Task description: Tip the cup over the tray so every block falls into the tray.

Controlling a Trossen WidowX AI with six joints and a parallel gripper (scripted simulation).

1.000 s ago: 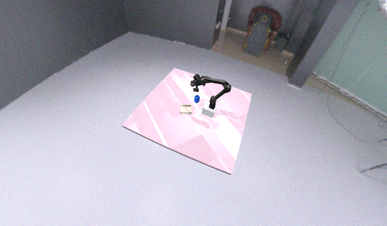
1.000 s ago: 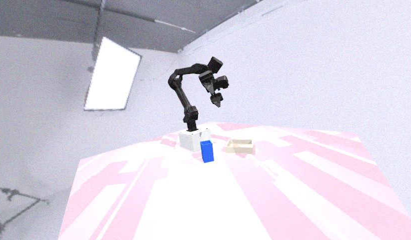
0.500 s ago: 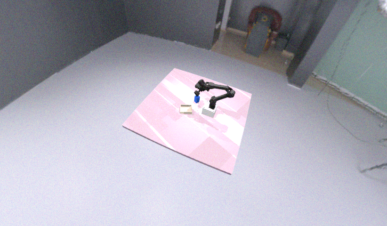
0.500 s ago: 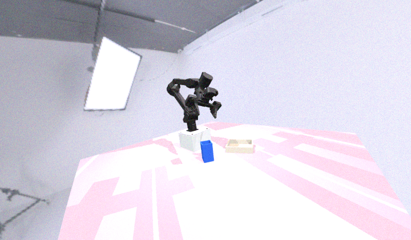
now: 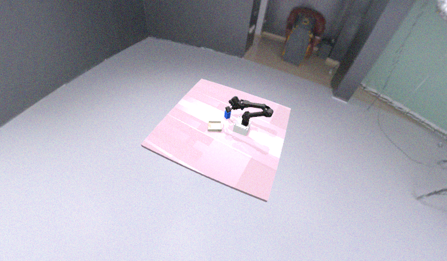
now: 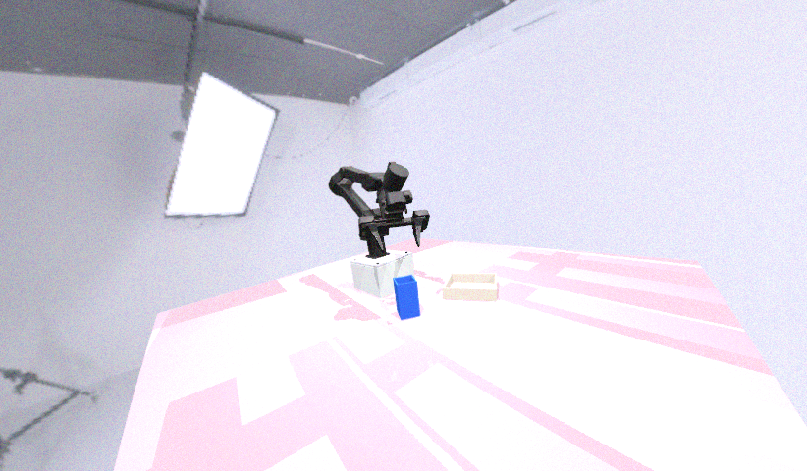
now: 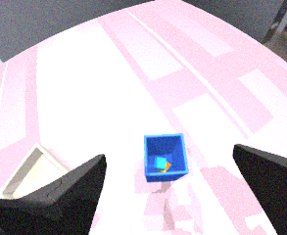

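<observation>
Right now the teal block is 2 cm ahead of my gripper tip, 1 cm to the right of it and 12 cm below it. Also, from my gripper tip: orange block 1 cm ahead, 1 cm to the right, 14 cm below; then red block 2 cm ahead, 1 cm to the right, 15 cm below; then blue square cup 2 cm ahead, 1 cm to the right, 14 cm below.
</observation>
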